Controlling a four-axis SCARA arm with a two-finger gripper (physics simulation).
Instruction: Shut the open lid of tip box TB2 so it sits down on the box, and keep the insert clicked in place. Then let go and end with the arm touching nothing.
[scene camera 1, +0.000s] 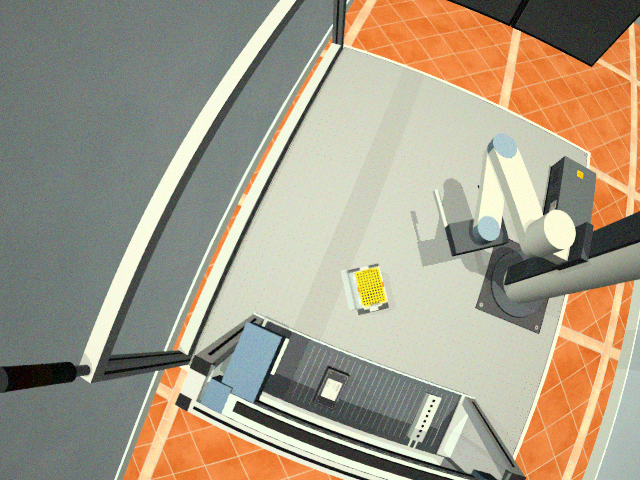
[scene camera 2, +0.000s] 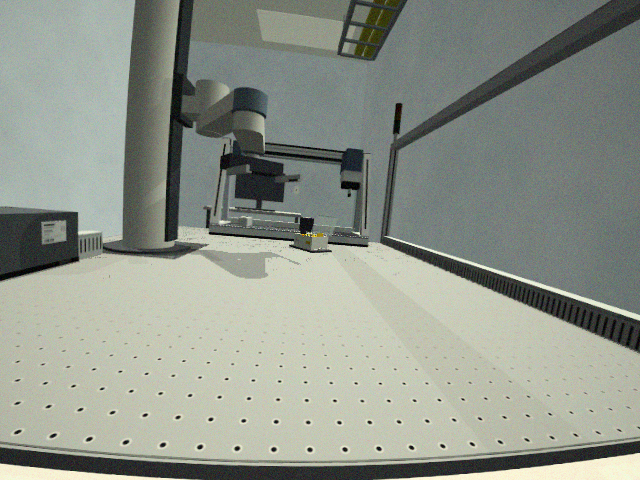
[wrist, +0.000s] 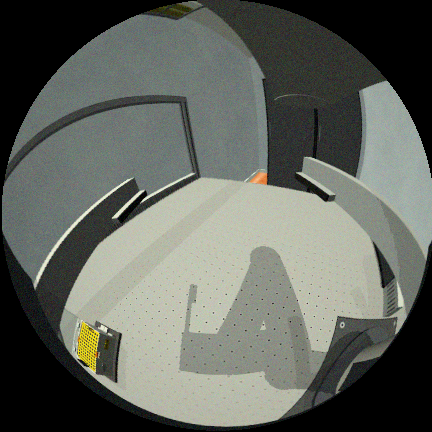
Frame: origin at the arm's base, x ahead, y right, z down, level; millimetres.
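Seen in the pictures: gripper, fingertip midpoint: (scene camera 1: 459, 186) (scene camera 2: 276, 173) (wrist: 217, 171); arm's base at its link origin: (scene camera 1: 517, 284) (scene camera 2: 149, 250).
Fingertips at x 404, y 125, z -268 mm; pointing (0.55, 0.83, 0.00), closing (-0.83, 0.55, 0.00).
Observation:
Pixels of each thing's middle, then the offset from my fingertips to it. "spot": a spot on its surface instead.
- tip box at the middle of its body: (scene camera 1: 369, 288) (wrist: 94, 348) (scene camera 2: 310, 241) dx +134, dy -352, dz +222 mm
- yellow insert at the middle of its body: (scene camera 1: 371, 286) dx +134, dy -352, dz +191 mm
- clear lid at the middle of its body: (scene camera 1: 351, 290) (scene camera 2: 324, 224) dx +189, dy -391, dz +150 mm
- dark controller box at a spot on its surface: (scene camera 2: 36, 240) spot: dx -440, dy +230, dz +193 mm
The tip box (scene camera 1: 383, 292) (scene camera 2: 310, 242) stands upright on the table, with dark corners at its base. No TB2 label is readable. The yellow insert (scene camera 1: 370, 286) (wrist: 88, 346) lies in its top and looks level; whether it is clicked in is too small to tell. The clear lid (scene camera 1: 348, 290) (scene camera 2: 326, 223) stands open, raised along the side away from the arm's column. My gripper (scene camera 2: 272, 173) (wrist: 217, 171) is open and empty. It hangs high above the table, well apart from the box, on the column side. In scene camera 1 the forearm hides part of it.
The arm's column (scene camera 1: 578, 273) (scene camera 2: 149, 124) stands at the table edge. A gantry machine with a ribbed dark deck (scene camera 1: 377, 392) stands beyond the box. A dark controller box (scene camera 1: 573, 191) (scene camera 2: 36, 240) stands near the column. A low rail (scene camera 1: 268, 191) (scene camera 2: 496, 271) runs along the opposite edge.

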